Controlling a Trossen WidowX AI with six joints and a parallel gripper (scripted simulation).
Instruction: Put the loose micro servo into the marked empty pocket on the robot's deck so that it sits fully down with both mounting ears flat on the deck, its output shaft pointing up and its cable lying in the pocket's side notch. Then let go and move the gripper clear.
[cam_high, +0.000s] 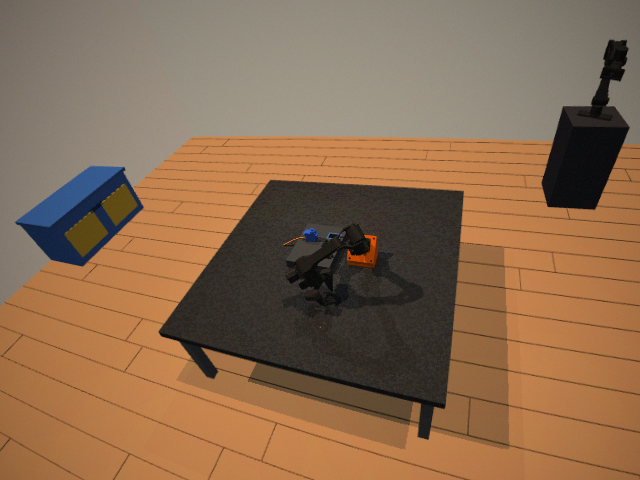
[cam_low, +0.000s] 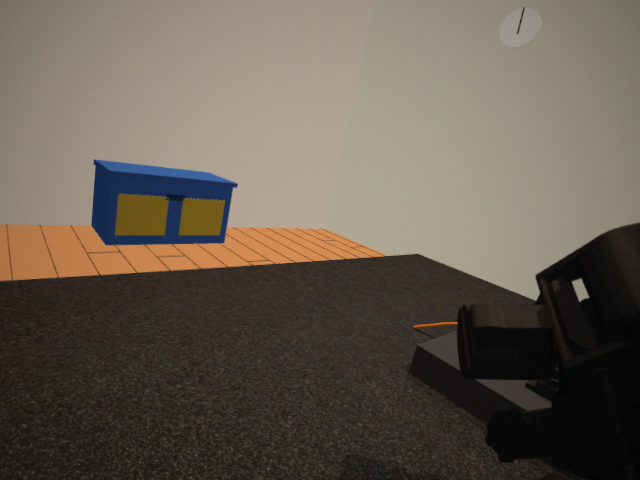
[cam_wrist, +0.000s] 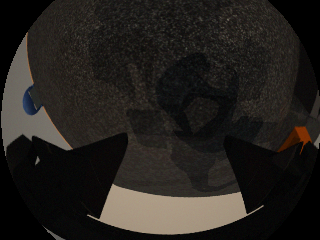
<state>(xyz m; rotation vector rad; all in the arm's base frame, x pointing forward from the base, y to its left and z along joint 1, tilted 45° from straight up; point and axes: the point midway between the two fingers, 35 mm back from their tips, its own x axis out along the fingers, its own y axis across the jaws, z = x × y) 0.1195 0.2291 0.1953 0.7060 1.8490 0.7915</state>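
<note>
Right now my gripper tip is 19 cm short of the dark deck, 33 cm to the left of it and 1 cm above it.
</note>
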